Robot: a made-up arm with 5 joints.
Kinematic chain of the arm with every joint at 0, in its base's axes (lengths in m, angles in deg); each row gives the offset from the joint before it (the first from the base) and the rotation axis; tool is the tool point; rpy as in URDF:
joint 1: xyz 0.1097 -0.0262 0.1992 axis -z
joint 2: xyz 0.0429 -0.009 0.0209 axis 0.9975 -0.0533 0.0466
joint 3: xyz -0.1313 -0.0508 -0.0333 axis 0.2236 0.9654 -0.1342
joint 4: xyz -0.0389 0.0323 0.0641 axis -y
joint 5: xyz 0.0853 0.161 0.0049 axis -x
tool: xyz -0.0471 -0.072 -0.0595 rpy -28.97 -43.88 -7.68
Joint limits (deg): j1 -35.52..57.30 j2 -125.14..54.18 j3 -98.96..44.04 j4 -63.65..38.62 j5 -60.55..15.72
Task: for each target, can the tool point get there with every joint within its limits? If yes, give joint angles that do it. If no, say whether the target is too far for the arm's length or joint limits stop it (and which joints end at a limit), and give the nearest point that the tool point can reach.
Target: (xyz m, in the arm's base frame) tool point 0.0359 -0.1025 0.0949
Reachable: yes | joints -24.60 -46.05 -65.76 -32.90 -12.62
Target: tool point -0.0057 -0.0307 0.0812
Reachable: yes | joints -23.10 -5.60 -66.08 -49.39 -13.54
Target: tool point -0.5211 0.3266 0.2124
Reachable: no: too far | nearest point -0.1104 0.0969 0.2163 | short by 0.471 m
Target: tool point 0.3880 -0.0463 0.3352
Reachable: no: joint limits stop it (at a limit: joint 1, joint 3, joint 4, joint 5) | nearest point 0.2105 0.0554 0.2791 | short by 0.212 m
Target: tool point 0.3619 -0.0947 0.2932
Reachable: no: joint limits stop it (at a limit: joint 1, joint 3, joint 4, joint 5) | nearest point 0.2155 0.0576 0.2656 | short by 0.213 m
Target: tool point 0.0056 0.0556 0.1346
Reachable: yes | joints 20.58 -50.60 20.30 -30.30 -17.60
